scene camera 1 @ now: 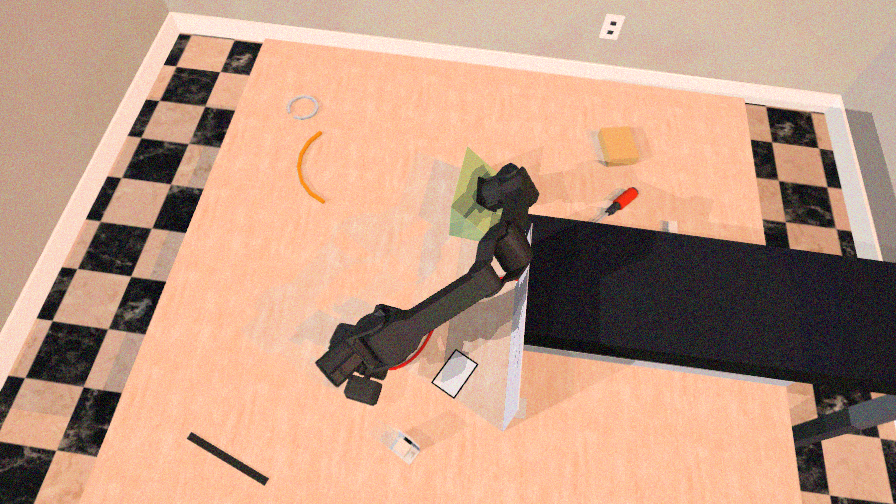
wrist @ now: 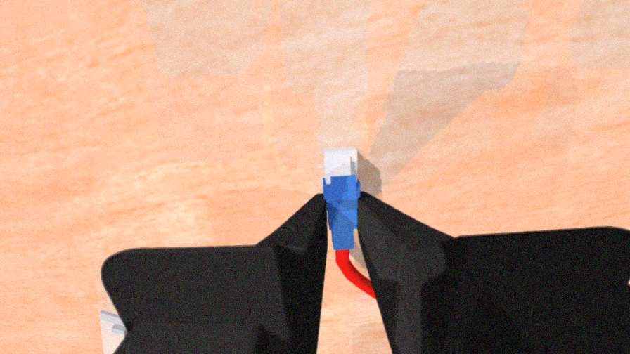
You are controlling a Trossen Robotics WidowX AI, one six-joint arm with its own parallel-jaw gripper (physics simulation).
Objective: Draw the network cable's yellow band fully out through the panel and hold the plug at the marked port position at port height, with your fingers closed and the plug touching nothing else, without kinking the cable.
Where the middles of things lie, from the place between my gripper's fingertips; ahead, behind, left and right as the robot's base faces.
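Labels:
Black-edged white rectangle (scene camera 1: 458, 368), 150 mm left of my hand. Grey panel (scene camera 1: 513, 387), 260 mm left of my hand, 30 mm behind, 100 mm above. Tan block (scene camera 1: 617, 144), 510 mm left of my hand, 590 mm behind, 10 mm above. Farthest from my hand of the things named here, by its middle: tan block.

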